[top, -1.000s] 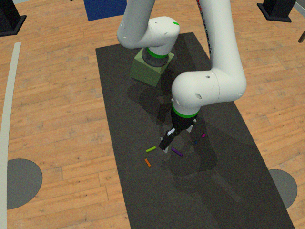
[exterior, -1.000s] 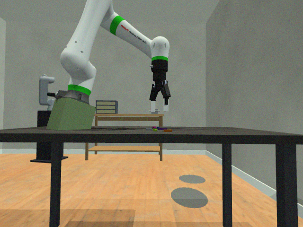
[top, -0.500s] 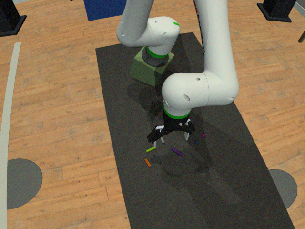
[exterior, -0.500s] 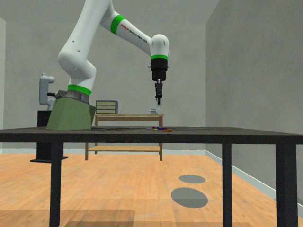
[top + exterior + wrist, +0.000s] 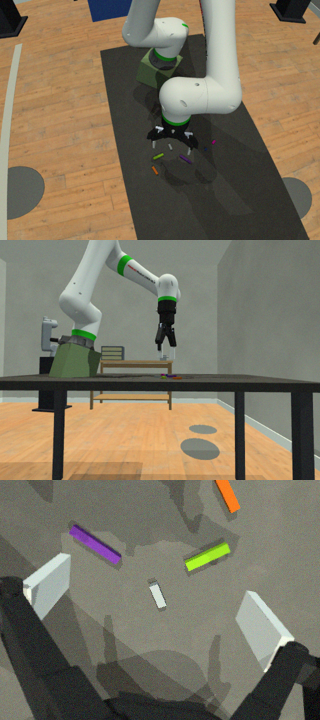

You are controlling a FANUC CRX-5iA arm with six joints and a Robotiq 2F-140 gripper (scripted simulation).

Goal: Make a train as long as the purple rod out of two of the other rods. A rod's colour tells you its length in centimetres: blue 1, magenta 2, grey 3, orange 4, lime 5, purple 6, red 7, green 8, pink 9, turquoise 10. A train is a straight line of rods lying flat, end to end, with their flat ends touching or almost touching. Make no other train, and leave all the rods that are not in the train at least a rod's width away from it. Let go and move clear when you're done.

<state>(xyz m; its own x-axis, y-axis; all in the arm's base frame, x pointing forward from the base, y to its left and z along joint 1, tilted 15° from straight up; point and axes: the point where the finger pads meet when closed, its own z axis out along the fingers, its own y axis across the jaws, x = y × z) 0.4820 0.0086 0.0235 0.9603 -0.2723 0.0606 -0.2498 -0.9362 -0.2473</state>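
Right now the lime rod is 50 mm to the right of my hand and 100 mm below it. From my hand the other things lie so: orange rod 60 mm ahead, 70 mm to the right, 100 mm below; then grey rod 50 mm behind, 100 mm below; then purple rod 20 mm ahead, 70 mm to the left, 100 mm below.
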